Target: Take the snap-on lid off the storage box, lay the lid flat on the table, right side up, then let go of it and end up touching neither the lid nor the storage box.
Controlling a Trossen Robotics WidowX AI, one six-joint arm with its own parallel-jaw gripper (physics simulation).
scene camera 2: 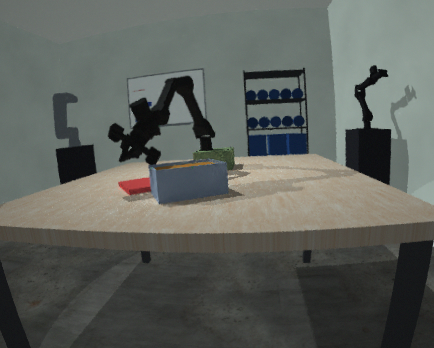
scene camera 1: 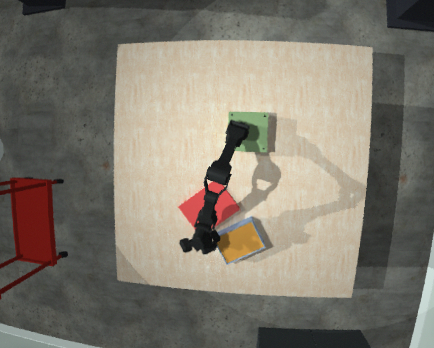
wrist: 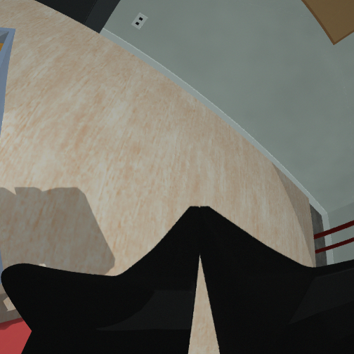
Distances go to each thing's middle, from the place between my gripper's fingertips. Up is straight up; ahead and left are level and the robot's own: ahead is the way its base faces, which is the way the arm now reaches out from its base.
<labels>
Right now my hand is 19 cm past the red lid (scene camera 1: 190, 208), 4 cm to the right of it and 11 cm above it.
</labels>
